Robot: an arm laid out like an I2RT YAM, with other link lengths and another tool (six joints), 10 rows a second.
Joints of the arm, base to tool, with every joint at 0 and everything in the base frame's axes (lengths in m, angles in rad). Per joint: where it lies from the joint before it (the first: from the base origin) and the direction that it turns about. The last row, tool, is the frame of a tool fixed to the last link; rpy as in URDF.
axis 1: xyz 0.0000 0.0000 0.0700 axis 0 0 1
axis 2: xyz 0.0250 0.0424 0.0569 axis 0 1 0
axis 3: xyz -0.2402 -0.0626 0.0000 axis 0 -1 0
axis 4: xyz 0.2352 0.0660 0.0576 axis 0 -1 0
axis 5: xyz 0.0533 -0.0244 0.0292 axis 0 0 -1
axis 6: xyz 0.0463 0.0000 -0.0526 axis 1 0 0
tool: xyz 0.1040 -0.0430 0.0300 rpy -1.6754 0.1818 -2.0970
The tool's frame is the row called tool.
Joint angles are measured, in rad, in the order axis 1, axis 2, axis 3, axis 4, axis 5, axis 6. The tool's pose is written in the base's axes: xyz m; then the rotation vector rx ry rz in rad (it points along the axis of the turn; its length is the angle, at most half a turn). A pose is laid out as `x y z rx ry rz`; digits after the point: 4 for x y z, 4 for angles.
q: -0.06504 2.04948 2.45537 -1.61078 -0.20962 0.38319
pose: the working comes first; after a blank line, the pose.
Where each joint sits with the arm in this pose, in the base's axes (m; each line is computed from the numbers above, not from the rounded line before):
axis 1: 0.0000 0.0000 0.0700
axis 2: 0.0277 0.0407 0.1269
axis 3: 0.1340 -0.0290 0.3401
axis 4: 0.3313 0.0243 0.4859
axis 5: 0.3759 -0.0030 0.4466
axis 6: 0.3437 0.0087 0.3855
the tool: 0.3929 -0.0229 0.2847

0.3929 -0.0229 0.2847 1.3428 -2.7709 0.3579
